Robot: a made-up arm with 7 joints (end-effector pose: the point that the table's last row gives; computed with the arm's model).
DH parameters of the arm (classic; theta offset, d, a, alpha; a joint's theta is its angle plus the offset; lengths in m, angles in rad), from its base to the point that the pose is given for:
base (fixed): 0 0.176 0 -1.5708
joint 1: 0 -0.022 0.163 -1.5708
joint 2: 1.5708 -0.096 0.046 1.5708
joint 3: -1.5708 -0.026 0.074 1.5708
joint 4: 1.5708 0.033 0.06 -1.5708
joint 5: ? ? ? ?
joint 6: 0 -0.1 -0.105 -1.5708
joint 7: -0.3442 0 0.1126 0
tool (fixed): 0.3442 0.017 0 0
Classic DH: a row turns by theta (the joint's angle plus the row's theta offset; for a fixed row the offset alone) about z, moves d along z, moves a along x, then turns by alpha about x.
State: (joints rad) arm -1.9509 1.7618 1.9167 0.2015 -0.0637 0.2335 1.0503
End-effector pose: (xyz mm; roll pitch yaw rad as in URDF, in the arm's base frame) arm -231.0 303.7 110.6 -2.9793 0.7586 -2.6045
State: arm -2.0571 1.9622 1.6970 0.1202 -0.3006 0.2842 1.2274
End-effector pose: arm -256.2 341.8 233.0 2.5707 0.7014 3.0839
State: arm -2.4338 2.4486 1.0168 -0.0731 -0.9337 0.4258 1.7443
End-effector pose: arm -254.9 288.4 441.9 1.9789 -0.3520 2.8321
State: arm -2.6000 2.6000 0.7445 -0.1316 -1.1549 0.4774 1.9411
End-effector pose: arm -226.7 303.9 431.4 2.1085 -0.6775 2.7901
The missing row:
joint 5: 0 0.046 -0.293 -1.5708
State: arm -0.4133 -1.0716 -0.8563 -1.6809 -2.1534 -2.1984 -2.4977
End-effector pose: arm -19.4 -164.2 489.0 2.7714 0.8312 -2.6800
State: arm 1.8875 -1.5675 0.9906 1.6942 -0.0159 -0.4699 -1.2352
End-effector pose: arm 141.3 7.1 -424.4 1.0011 -0.0339 -2.9535
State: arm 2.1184 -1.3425 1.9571 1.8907 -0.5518 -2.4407 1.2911
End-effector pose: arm -249.1 -84.7 -294.0 -1.2581 1.3548 -2.2746
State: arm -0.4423 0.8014 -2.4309 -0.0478 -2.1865 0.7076 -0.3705
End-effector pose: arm 282.0 -51.4 558.6 -0.6057 1.3737 -0.2096
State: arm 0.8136 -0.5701 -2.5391 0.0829 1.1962 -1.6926 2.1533
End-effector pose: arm 126.6 -160.9 -280.0 0.3142 1.0237 1.4247
